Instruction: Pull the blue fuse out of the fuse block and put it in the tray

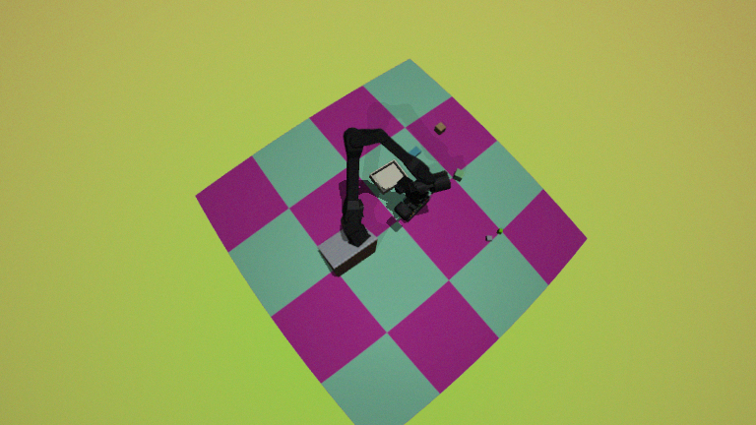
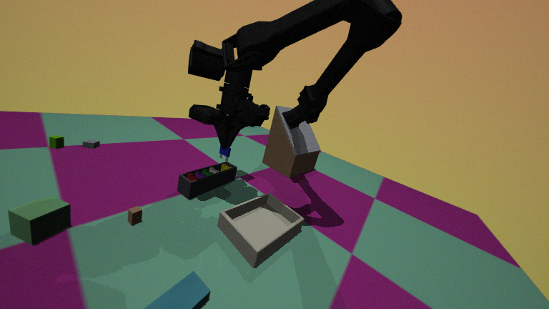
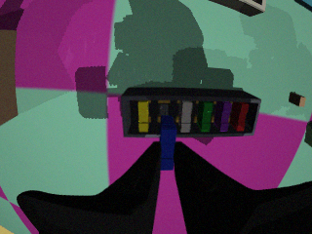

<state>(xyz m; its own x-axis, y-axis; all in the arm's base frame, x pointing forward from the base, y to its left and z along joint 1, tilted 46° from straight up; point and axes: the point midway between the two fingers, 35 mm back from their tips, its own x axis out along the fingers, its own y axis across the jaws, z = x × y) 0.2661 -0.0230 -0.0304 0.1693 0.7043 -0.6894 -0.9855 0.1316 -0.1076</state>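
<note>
My gripper tip is now 50 mm short of the grey tray, 170 mm to the right of it and 90 mm above it. The rest, counted from my gripper tip: grey piece (150 mm ahead, 320 mm to the right, 90 mm below); then small tan cube (200 mm ahead, 20 mm to the left, 80 mm below); then blue fuse (10 mm below).
</note>
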